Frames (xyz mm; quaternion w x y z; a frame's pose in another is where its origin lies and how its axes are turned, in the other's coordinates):
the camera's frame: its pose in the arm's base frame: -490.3 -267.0 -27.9 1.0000 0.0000 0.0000 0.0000
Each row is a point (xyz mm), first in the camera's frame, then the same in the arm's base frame.
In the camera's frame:
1: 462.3 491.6 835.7
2: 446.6 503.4 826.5
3: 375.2 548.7 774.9
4: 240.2 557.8 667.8
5: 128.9 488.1 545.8
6: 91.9 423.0 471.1
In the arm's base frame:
1: -28.0 224.6 807.8
2: -43.7 236.4 798.6
3: -115.1 281.7 747.0
4: -250.1 290.8 639.9
5: -361.4 221.1 517.9
6: -398.4 156.0 443.2

